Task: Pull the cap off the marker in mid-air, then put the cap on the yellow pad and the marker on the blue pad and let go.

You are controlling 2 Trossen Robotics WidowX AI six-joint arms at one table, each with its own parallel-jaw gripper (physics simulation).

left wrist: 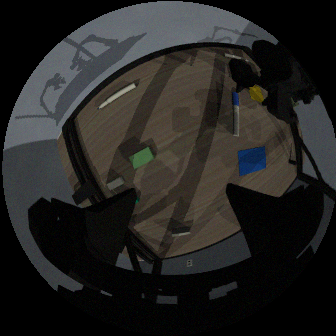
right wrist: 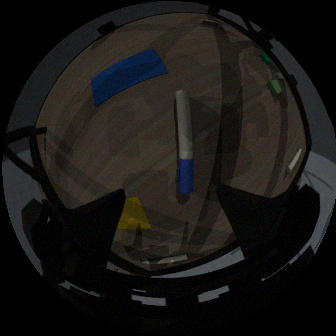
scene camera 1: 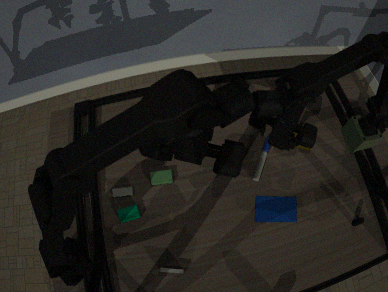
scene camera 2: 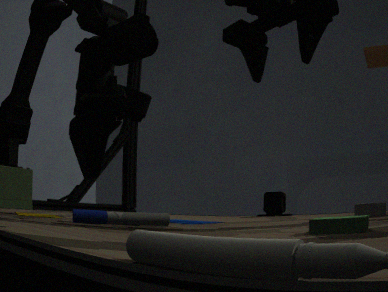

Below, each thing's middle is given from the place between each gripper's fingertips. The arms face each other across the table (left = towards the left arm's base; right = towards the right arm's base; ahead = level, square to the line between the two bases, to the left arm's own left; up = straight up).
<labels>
The blue pad [scene camera 1: 268,209] is 150 mm behind my left hand, 190 mm to the right of it and 190 mm below it. The rest, counted from my left hand: yellow pad [right wrist: 132,216] 10 mm ahead, 380 mm to the right, 190 mm below.
I see the yellow pad 12 cm to the right of my right hand and 6 cm below it. Also, from my right hand: blue pad: 17 cm behind, 8 cm to the left, 6 cm below.
</labels>
